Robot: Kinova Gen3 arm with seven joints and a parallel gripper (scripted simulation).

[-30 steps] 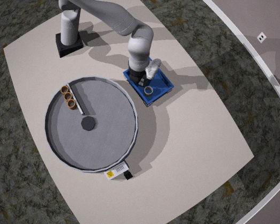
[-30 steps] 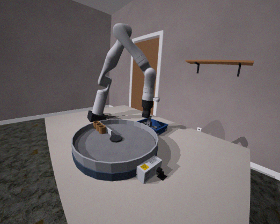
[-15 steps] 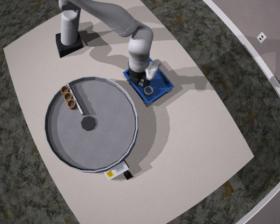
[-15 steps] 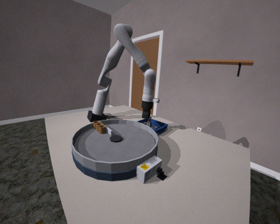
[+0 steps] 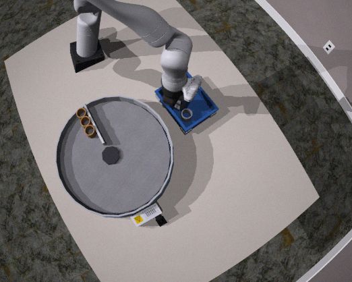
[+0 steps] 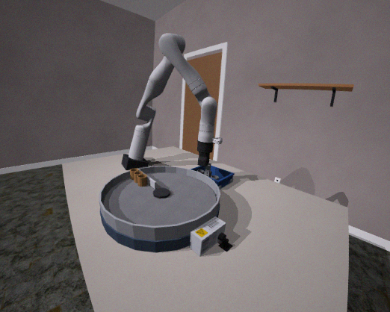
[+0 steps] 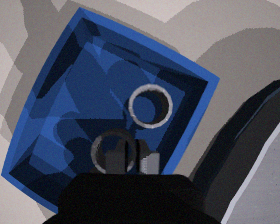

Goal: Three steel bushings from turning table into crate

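Right now the blue crate is 3 cm to the left of my hand and 3 cm below it. The rest, counted from my hand: turning table: 30 cm to the right, 2 cm ahead.
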